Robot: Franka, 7 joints.
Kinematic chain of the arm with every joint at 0, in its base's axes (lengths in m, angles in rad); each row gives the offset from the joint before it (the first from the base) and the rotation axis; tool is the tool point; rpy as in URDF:
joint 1: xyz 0 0 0.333 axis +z
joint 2: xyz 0 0 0 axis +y
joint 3: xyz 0 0 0.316 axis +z
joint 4: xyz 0.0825 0 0 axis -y
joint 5: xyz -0.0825 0 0.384 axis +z
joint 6: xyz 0 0 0 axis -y
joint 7: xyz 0.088 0 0 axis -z
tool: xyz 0 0 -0.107 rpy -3.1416 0 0
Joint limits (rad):
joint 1: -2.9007..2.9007
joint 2: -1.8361..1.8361
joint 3: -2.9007..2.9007
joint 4: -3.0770..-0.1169
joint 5: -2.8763..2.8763
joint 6: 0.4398..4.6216
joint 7: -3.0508..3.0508
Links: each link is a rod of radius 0.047 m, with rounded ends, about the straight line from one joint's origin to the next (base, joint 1, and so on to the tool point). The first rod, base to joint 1, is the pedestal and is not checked.
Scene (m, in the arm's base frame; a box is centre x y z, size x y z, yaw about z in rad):
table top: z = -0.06
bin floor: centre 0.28 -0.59 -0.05 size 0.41 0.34 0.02 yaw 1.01
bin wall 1: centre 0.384 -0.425 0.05 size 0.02 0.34 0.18 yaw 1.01
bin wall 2: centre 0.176 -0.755 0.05 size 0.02 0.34 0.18 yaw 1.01
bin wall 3: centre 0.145 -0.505 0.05 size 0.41 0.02 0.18 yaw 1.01
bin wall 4: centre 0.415 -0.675 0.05 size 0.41 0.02 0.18 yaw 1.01
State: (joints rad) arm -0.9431 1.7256 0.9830 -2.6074 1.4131 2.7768 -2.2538
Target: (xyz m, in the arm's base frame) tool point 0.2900 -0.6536 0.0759
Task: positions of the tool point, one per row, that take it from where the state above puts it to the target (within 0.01 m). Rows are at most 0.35 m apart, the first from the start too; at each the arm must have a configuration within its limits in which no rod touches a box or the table.
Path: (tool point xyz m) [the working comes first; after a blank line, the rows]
Joints at the target: -1.6526 1.2136 0.7243 -1.4008 1.2842 2.8273 -2.2538
Straight joint move there: touches bin floor, bin wall 1, bin wall 3, the table top.

1: 0.4092 0.1635 0.1925
2: 0.4781 -0.0845 0.3523
3: 0.3417 -0.3148 0.5276
4: 0.0605 -0.3795 0.6813
5: -0.2088 -0.2128 0.7756
6: -0.0702 -0.4271 0.7159
7: 0.1016 -0.5591 0.5854
8: 0.2423 -0.6117 0.4163
9: 0.3151 -0.6204 0.2511
10: 0.3215 -0.6264 0.1289
11: 0.2900 -0.6536 0.0759

